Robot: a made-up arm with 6 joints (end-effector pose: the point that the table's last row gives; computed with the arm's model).
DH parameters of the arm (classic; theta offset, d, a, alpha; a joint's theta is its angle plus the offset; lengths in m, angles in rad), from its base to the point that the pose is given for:
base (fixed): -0.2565 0 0.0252 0
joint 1: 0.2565 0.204 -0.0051 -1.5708
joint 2: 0.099 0 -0.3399 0
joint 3: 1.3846 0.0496 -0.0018 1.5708
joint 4: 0 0.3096 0.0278 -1.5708
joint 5: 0 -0.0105 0.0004 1.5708
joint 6: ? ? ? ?
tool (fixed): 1.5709 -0.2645 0 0
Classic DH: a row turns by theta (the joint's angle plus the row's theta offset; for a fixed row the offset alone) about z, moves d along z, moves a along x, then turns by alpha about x.
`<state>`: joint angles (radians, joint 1 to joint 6).
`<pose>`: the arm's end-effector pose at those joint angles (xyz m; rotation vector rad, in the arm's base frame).
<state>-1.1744 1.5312 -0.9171 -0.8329 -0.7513 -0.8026</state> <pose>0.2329 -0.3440 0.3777 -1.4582 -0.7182 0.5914</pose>
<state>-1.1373 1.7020 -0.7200 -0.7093 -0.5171 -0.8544</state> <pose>0.2116 -0.3158 0.2248 -0.9914 -0.4831 0.4527</pose>
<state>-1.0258 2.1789 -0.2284 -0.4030 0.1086 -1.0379</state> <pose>0.0549 -0.0538 0.0658 0.3409 0.2561 0.4318</pose>
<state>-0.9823 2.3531 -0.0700 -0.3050 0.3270 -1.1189</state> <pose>0.0006 0.0250 0.1195 0.8296 0.5109 0.4776</pose>
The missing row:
joint 6: -1.5707 -0.1451 -0.0035 3.0544
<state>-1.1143 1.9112 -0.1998 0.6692 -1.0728 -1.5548</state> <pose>0.0741 -0.1590 0.1401 -1.0166 0.2102 -0.2351</pose>
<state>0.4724 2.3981 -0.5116 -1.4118 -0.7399 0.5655</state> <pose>0.1417 0.1531 0.0090 0.7262 0.0345 1.2059</pose>
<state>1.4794 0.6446 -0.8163 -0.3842 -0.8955 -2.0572</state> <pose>-0.0126 0.0874 0.6063 1.0324 2.5726 -0.4263</pose>
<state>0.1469 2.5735 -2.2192 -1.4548 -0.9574 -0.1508</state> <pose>0.6879 0.1963 0.2708 -0.3983 -1.8144 1.8796</pose>
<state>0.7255 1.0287 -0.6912 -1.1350 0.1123 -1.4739</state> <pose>0.2276 0.1644 0.4169 1.6566 0.9805 -2.4002</pose>
